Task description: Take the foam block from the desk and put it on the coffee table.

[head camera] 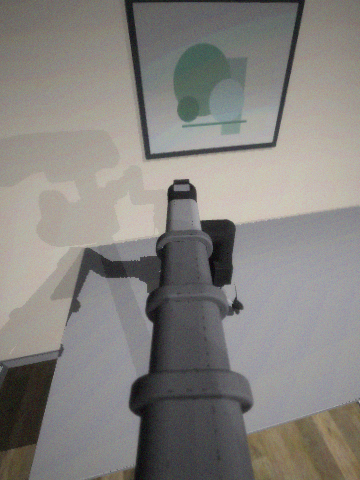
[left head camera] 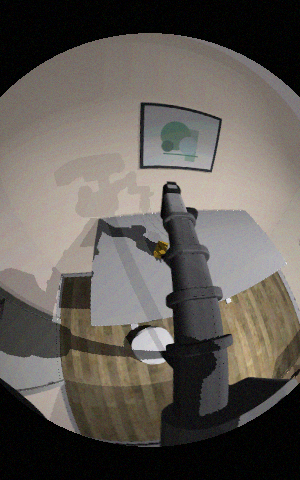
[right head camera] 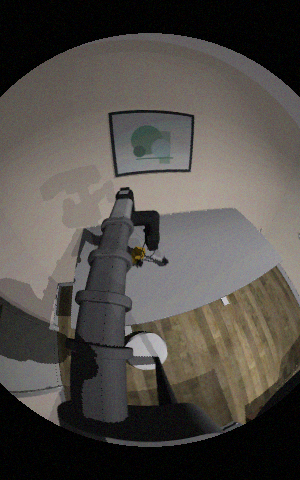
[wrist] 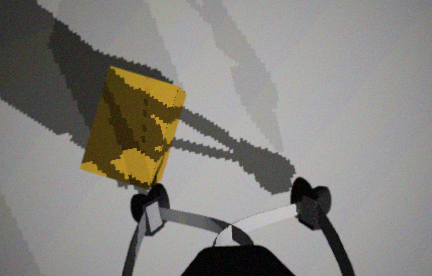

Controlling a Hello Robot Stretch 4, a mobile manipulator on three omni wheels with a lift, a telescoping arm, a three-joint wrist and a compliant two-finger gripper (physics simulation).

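Seen in the pictures: gripper, fingertip midpoint: (right head camera: 152,264) (wrist: 229,196); robot's base, origin of the base link: (left head camera: 151,344) (right head camera: 146,349).
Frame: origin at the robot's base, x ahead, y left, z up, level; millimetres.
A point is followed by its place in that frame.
The yellow foam block (left head camera: 160,250) @(x 531, y -2, z 968 mm) (right head camera: 138,254) @(x 541, y -14, z 968 mm) (wrist: 132,130) @(x 555, y -8, z 968 mm) lies on the grey-white desk (head camera: 300,300) @(x 533, y -379, z 923 mm) (left head camera: 135,295) @(x 290, y 122, z 923 mm) (right head camera: 210,260) @(x 500, y -440, z 923 mm) (wrist: 370,100) @(x 576, y -228, z 923 mm), partly in the arm's shadow. The arm hides it in the head view. My gripper (right head camera: 152,260) @(x 490, y -87, z 939 mm) (wrist: 229,196) @(x 490, y -87, z 939 mm) is open and empty above the desk. In the wrist view the block is up and left of the fingers, its lower right corner close to the left fingertip, and it is outside the gap between them. In the right head view the block is beside the left finger. I cannot make out a coffee table.
A framed picture (head camera: 202,80) @(x 984, y -85, z 1524 mm) (left head camera: 180,137) @(x 989, y -117, z 1509 mm) (right head camera: 151,142) @(x 989, y -116, z 1497 mm) hangs on the wall behind the desk. A round white seat or disc (left head camera: 152,345) @(x -2, y 4, z 187 mm) (right head camera: 146,351) @(x -5, y -10, z 187 mm) stands by the desk's front edge, over the wooden floor (left head camera: 115,400) @(x -789, y 380, z -27 mm) (right head camera: 200,345) @(x -29, y -593, z -28 mm). The extended arm (head camera: 190,340) @(x 184, y -2, z 1356 mm) crosses above the desk.
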